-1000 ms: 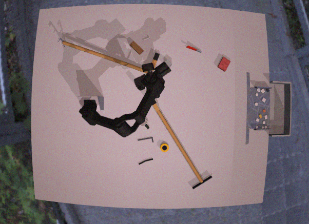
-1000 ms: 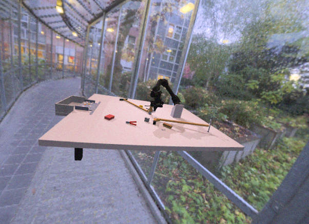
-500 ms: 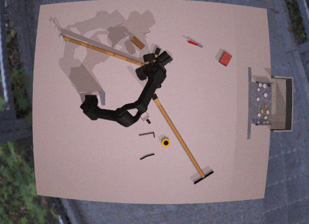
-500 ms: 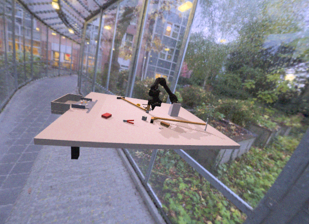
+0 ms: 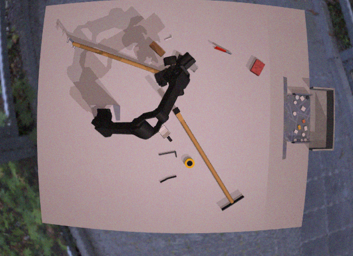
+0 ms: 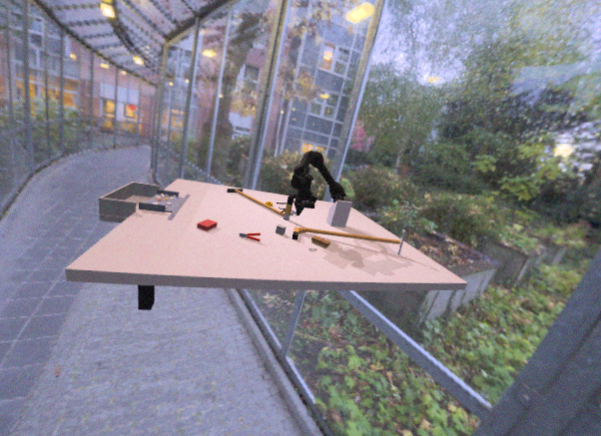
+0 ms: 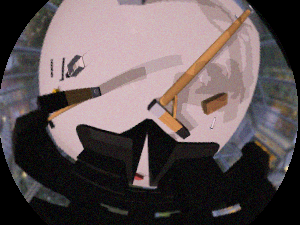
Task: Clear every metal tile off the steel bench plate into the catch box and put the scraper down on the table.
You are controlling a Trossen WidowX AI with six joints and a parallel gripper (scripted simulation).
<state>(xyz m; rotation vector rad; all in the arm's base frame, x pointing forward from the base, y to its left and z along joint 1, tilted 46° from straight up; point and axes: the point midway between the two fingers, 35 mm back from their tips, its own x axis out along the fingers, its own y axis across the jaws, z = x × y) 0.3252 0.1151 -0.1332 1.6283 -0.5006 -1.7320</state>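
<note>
Right now my gripper tip is 90 mm short of the yellow tape roll, 420 mm to the left of it and 70 mm above it. Also, from my gripper tip: hex key (380 mm to the right, 80 mm below); grey cube (100 mm ahead, 80 mm to the left, 60 mm below); wooden block (90 mm behind, 170 mm to the left, 70 mm below).
</note>
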